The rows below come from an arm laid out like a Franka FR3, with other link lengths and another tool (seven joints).
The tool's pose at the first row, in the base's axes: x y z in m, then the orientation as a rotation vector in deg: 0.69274, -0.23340, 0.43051, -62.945, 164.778, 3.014
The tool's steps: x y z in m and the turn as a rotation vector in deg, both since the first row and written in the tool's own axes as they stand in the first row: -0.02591, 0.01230, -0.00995, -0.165, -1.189, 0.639; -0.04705, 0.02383, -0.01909, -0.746, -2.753, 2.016; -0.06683, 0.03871, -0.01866, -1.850, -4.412, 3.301; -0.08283, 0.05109, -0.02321, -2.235, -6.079, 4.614; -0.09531, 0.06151, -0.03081, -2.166, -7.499, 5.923; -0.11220, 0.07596, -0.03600, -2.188, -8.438, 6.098; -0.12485, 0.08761, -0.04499, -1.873, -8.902, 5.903
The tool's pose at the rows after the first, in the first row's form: 0.70335, -0.20755, 0.44238, -61.653, 164.136, 3.913; 0.71096, -0.18540, 0.45310, -59.257, 163.659, 5.626; 0.71576, -0.16114, 0.45421, -57.051, 163.139, 8.103; 0.71919, -0.14153, 0.45999, -54.707, 162.391, 9.532; 0.72117, -0.12588, 0.46856, -52.401, 161.717, 10.180; 0.72386, -0.10417, 0.47506, -51.867, 160.948, 10.667; 0.72508, -0.08756, 0.48503, -51.956, 160.356, 10.437
